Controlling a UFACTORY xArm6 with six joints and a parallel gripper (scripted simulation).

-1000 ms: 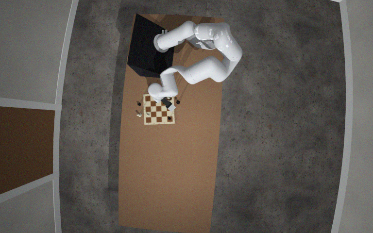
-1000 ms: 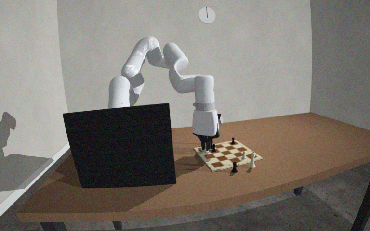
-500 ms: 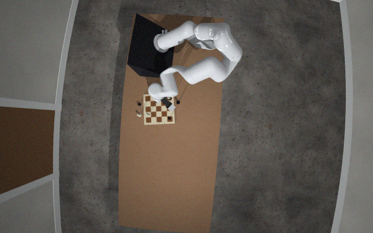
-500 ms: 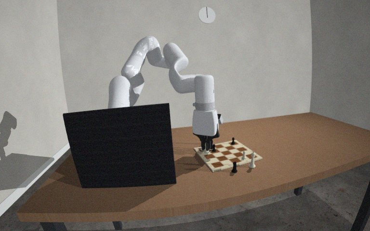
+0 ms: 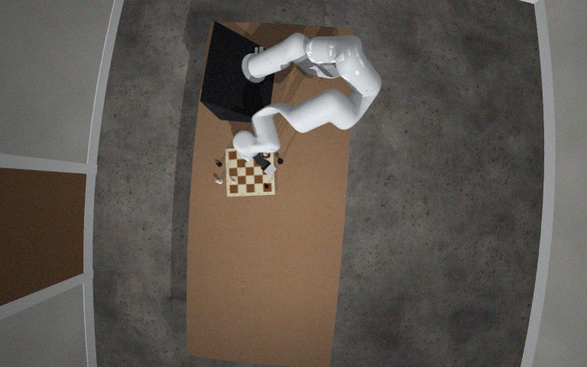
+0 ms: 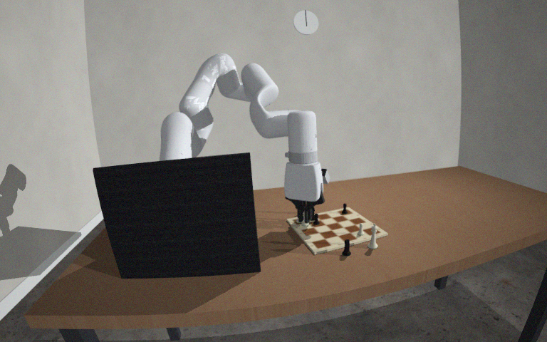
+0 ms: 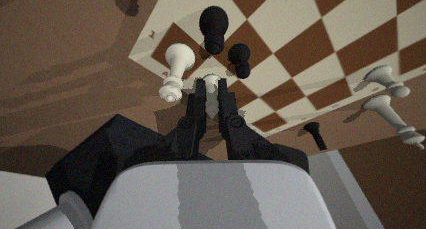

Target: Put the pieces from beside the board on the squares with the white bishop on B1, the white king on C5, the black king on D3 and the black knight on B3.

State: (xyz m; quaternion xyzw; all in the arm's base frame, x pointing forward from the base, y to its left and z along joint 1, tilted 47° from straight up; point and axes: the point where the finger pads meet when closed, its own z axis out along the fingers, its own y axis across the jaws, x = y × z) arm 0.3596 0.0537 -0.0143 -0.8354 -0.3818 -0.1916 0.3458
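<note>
Now: the white king 13 cm ahead of my hand, 17 cm to the right of it and 1 cm below it. The rest, counted from my hand: chessboard (8 cm ahead, 3 cm to the right, 4 cm below); then black king (3 cm ahead, 10 cm to the left, 1 cm below); then white pawn (13 cm ahead, 10 cm to the right, 2 cm below).
</note>
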